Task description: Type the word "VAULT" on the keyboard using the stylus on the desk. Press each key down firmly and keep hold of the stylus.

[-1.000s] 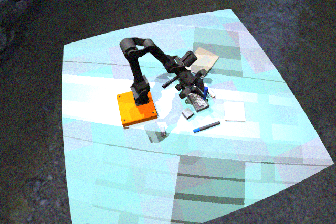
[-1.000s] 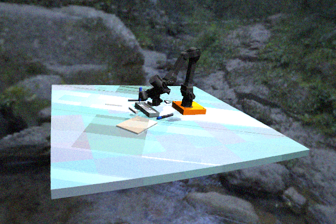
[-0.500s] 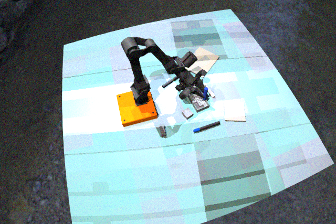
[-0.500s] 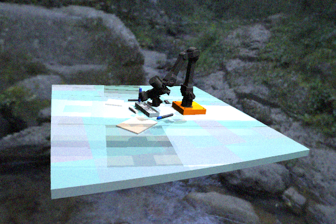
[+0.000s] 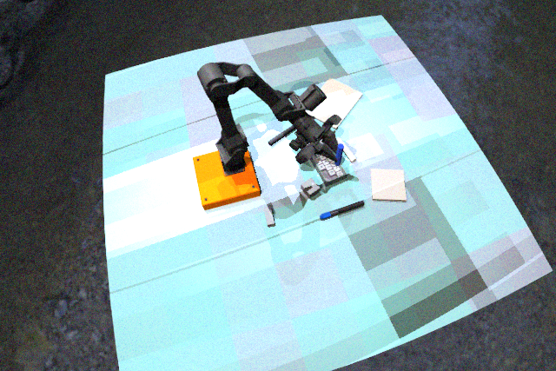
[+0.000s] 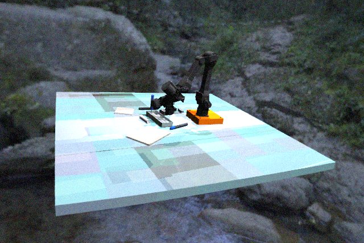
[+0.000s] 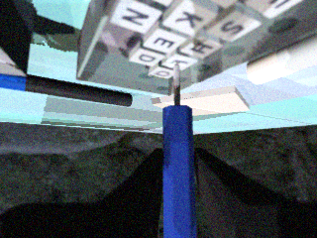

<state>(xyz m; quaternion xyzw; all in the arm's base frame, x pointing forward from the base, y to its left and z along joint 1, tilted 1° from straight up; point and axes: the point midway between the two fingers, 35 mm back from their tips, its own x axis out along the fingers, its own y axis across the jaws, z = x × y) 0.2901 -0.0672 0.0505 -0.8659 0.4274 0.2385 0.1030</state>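
My gripper tip is 60 mm short of the white cylinder, 60 mm to the right of it and 60 mm above it. Round my gripper tip: grey cube: 100 mm behind, 40 mm to the right, 60 mm below; small pad: 140 mm ahead, 100 mm to the right, 70 mm below; stylus: 10 mm below.
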